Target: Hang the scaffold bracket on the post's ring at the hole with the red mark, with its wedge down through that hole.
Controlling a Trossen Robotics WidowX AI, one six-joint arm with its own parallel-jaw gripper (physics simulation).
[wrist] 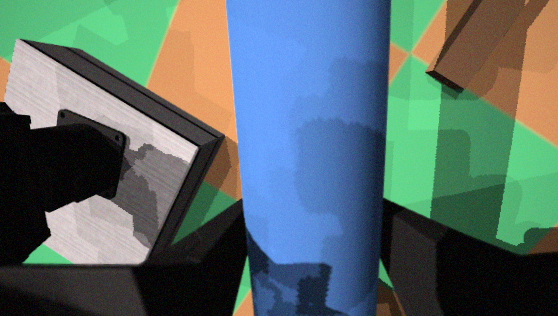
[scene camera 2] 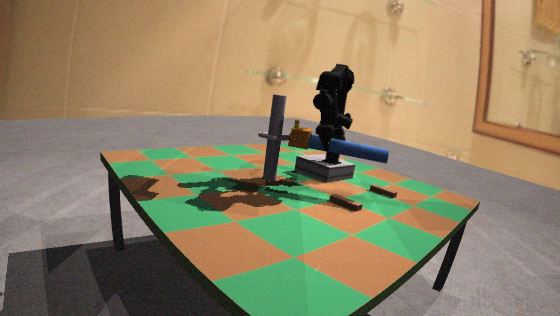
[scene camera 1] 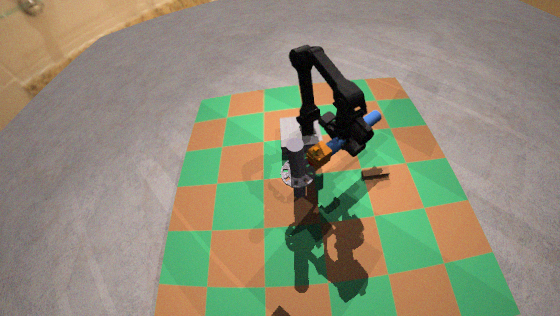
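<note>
The scaffold bracket is a blue tube (scene camera 1: 372, 118) (scene camera 2: 358, 150) (wrist: 310, 125) with an orange head (scene camera 1: 319, 154) (scene camera 2: 300, 138). A small wedge (scene camera 2: 297, 123) stands up from the head's top. My gripper (scene camera 1: 344, 143) (scene camera 2: 327, 143) (wrist: 307, 205) is shut on the blue tube, holding the bracket in the air, roughly level. The grey post (scene camera 1: 297, 159) (scene camera 2: 276, 120) carries a flat ring (scene camera 1: 286, 178) (scene camera 2: 263, 134) with holes. The head is at the ring's edge on the robot's side, at about ring height; contact is unclear. A trace of red shows by the head's lower left in scene camera 1; the marked hole is largely hidden.
The arm's base block (scene camera 1: 289, 129) (scene camera 2: 325, 169) (wrist: 30, 85) stands behind the post. Two low brown bars (scene camera 2: 345, 202) (scene camera 2: 383, 191) lie on the checkered table (scene camera 2: 320, 270); a bar also shows in scene camera 1 (scene camera 1: 375, 174) and the wrist view (wrist: 467, 50).
</note>
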